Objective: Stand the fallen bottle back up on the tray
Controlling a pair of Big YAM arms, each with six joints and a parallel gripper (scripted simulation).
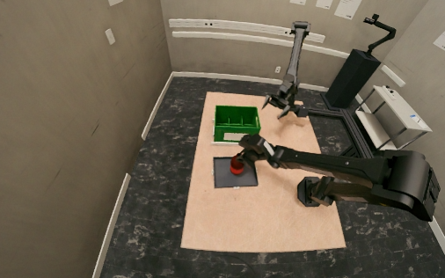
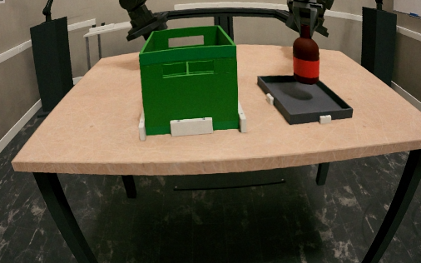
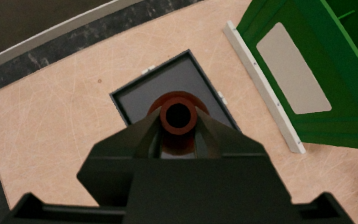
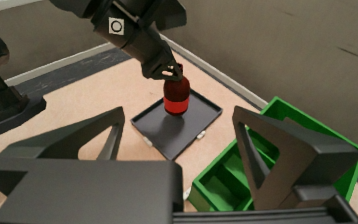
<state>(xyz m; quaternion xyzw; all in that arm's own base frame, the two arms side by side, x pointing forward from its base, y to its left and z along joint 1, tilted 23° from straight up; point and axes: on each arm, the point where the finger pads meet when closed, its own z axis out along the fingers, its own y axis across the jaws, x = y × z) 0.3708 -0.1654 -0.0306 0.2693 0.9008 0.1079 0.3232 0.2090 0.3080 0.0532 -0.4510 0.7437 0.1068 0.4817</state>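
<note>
Right now my left hand is 50 mm above the red bottle. From my left hand the other things lie so: green crate (290 mm to the right, 100 mm below); then dark grey tray (170 mm below).
</note>
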